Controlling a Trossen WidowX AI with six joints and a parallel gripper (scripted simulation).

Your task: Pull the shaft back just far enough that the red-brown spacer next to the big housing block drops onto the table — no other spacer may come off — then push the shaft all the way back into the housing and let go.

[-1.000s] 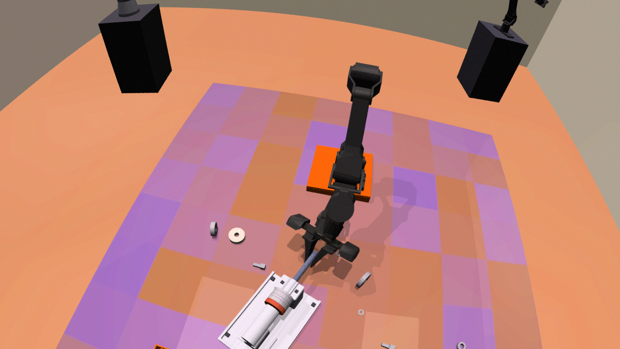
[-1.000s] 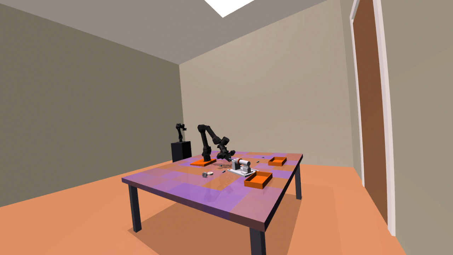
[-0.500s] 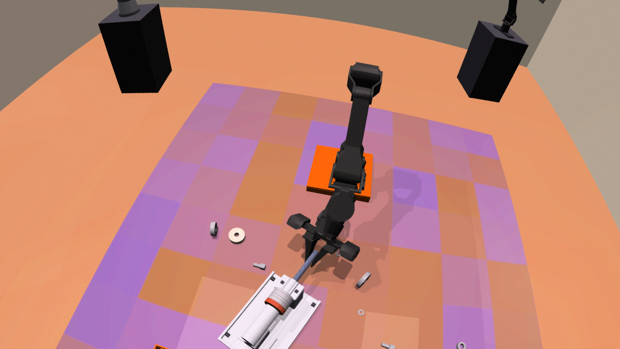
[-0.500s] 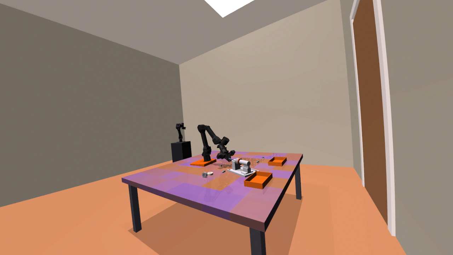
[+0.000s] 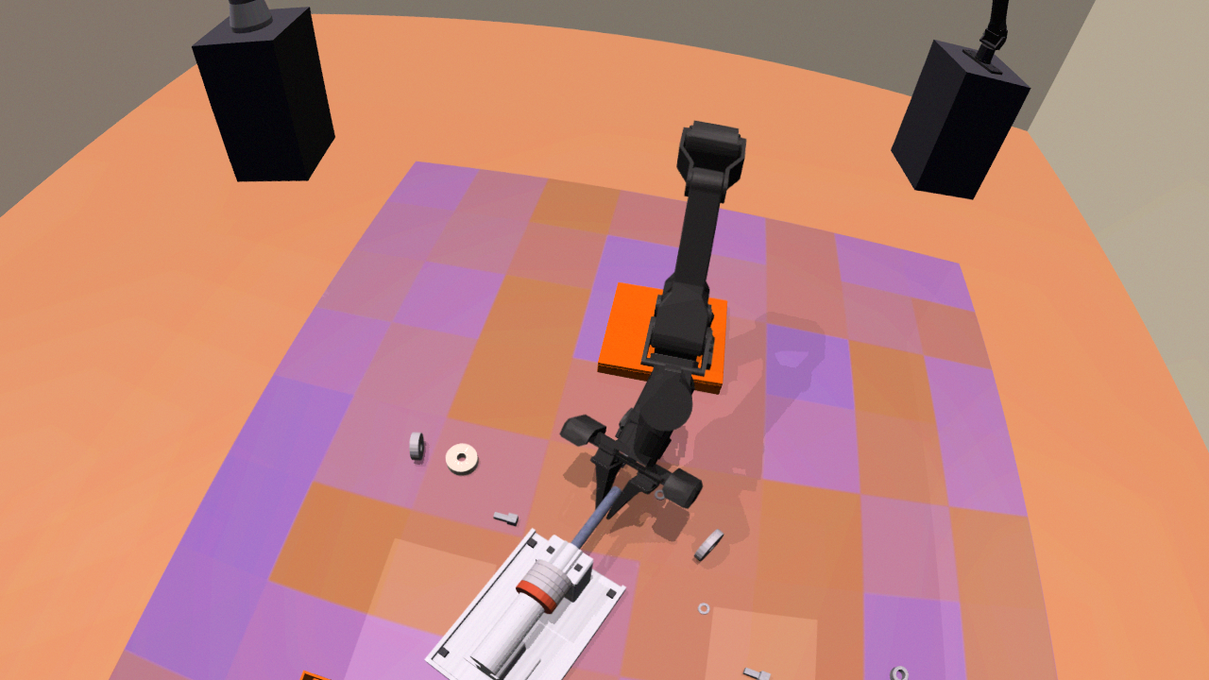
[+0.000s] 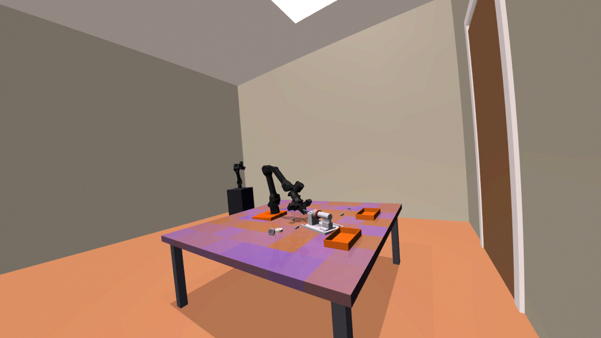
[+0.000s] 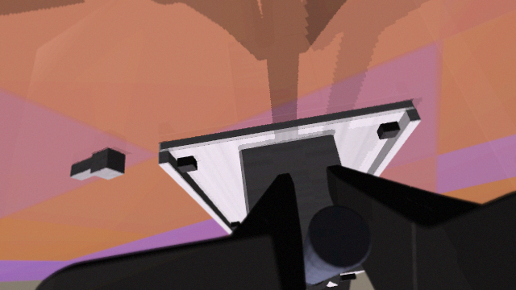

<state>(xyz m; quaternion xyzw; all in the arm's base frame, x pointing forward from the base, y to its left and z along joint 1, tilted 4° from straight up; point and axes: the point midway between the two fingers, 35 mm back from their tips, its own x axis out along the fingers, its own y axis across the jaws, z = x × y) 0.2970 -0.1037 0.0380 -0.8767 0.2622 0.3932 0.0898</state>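
Right now the blue-grey shaft is 50 mm ahead of my gripper tip, 30 mm to the right of it and 20 mm above it. Round my gripper tip: red-brown spacer: 120 mm ahead, 80 mm to the right, 20 mm above.
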